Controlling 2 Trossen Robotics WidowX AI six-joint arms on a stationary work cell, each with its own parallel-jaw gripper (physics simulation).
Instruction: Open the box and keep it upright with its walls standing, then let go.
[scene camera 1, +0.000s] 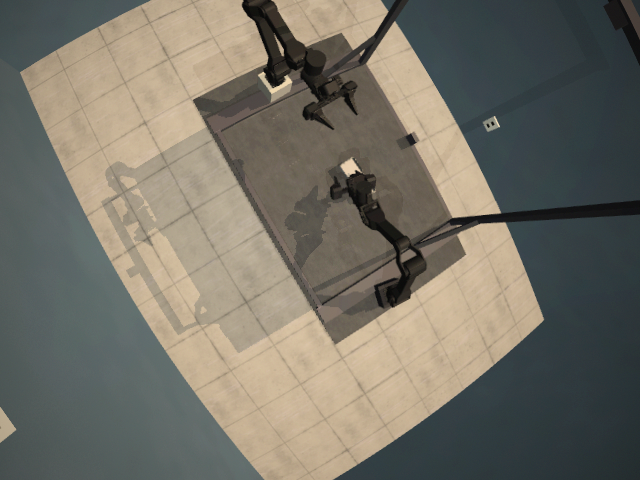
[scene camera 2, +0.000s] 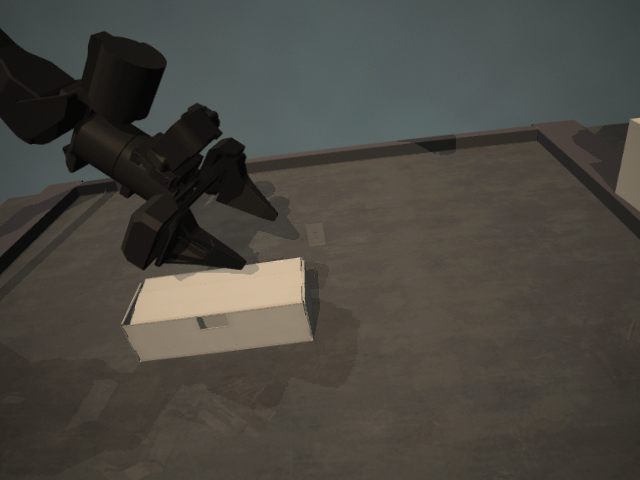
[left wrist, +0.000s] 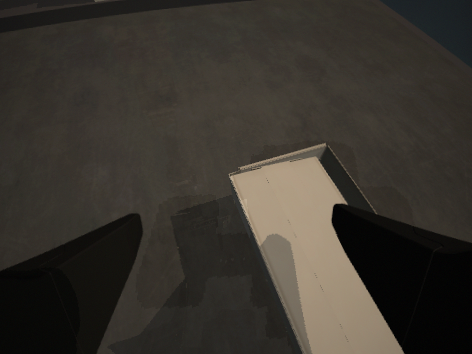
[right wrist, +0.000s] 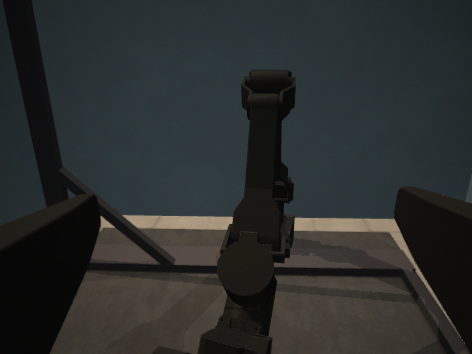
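Note:
A pale box (scene camera 1: 350, 166) (scene camera 2: 258, 325) stands upright on the dark table. A pale panel (scene camera 2: 222, 294) (left wrist: 285, 210) lies nearly flat across its top between the walls. In the left wrist view a far and a right wall rise around it, with a dark gap on the right. My left gripper (scene camera 2: 261, 241) (left wrist: 238, 218) is open and holds nothing. In the left wrist view its right finger overlaps the box and its left finger is beside it. My right gripper (scene camera 1: 344, 120) is open and empty, away from the box.
A white block (scene camera 1: 275, 86) is under the right arm's base. A raised rim (scene camera 2: 361, 153) borders the table. Dark frame posts (scene camera 1: 385, 28) (right wrist: 37, 100) rise at the table's ends. The left arm (right wrist: 262, 145) shows between the right gripper's fingers in the right wrist view.

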